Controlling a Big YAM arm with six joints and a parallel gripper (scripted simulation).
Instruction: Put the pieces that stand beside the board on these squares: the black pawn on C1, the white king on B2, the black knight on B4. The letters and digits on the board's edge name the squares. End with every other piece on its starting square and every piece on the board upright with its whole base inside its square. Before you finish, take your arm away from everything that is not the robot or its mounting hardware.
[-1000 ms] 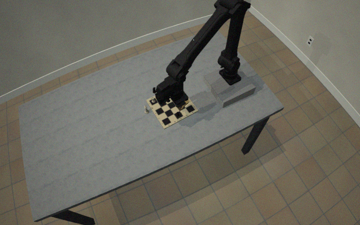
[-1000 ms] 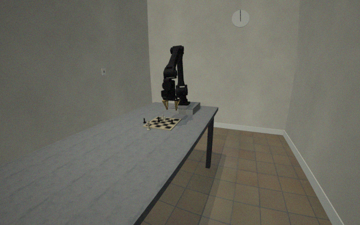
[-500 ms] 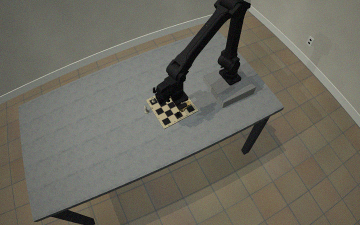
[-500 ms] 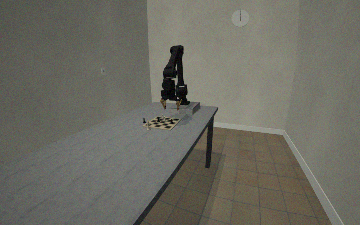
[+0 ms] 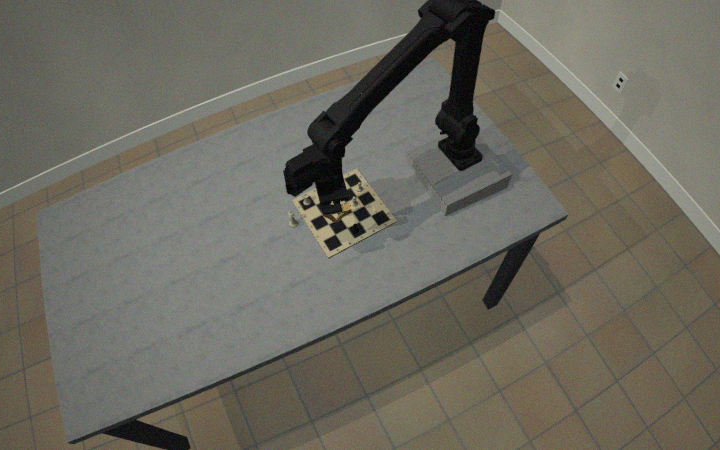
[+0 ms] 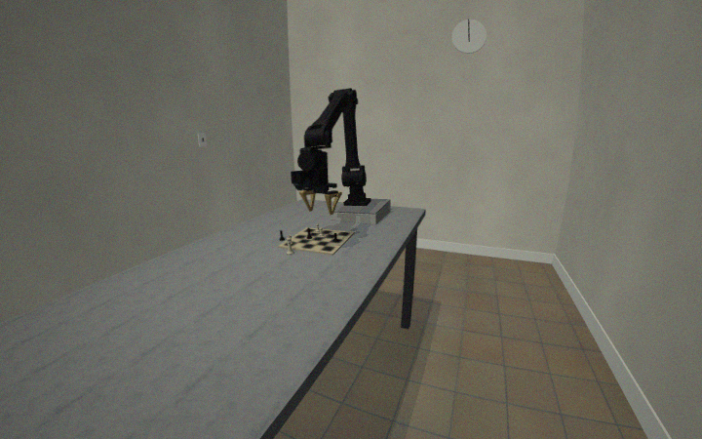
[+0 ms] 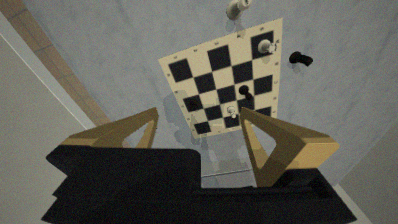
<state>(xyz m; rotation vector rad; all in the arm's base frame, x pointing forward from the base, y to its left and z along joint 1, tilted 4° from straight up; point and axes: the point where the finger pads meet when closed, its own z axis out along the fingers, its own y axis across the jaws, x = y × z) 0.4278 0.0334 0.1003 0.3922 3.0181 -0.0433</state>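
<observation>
Now: hand 90 mm short of the white king, 80 mm to the left of it and 100 mm above it. From my hand the other things lie so: chessboard (50 mm behind, 50 mm to the right, 130 mm below); then black pawn (50 mm behind, 30 mm to the left, 110 mm below); then black chess piece (50 mm behind, 80 mm to the right, 110 mm below).
</observation>
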